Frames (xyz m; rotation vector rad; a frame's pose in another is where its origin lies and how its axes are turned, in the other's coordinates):
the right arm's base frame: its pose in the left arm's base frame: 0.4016 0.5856 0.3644 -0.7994 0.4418 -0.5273
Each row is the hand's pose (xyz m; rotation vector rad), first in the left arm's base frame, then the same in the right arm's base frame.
Working: the left arm's base frame: its pose in the right arm's base frame: 0.0966 -0.1722 -0.7733 0.7994 -0.4418 0.5273

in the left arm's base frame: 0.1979 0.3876 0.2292 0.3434 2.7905 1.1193
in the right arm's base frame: -0.0186 -0.0677 -0.3067 -0.5578 1.9747 2.0853
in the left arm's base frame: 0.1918 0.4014 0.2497 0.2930 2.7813 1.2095
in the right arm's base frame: -0.0351 -0.0770 -0.2897 -0.6278 1.9278 2.1401
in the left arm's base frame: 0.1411 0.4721 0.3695 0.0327 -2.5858 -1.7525
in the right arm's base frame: -0.1376 -0.1414 -0.2045 -1.0451 1.5434 2.4547
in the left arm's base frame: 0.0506 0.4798 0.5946 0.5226 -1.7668 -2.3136
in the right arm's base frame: -0.2520 -0.3340 -0.1110 1.4958 -0.5734 -2.5077
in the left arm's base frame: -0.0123 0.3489 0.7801 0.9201 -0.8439 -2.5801
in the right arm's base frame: -0.2554 -0.5694 -0.1034 1.6811 0.3975 -2.2289
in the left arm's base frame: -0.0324 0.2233 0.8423 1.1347 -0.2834 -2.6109
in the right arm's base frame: -0.2071 -0.6957 -0.1455 1.7199 0.9315 -1.9814
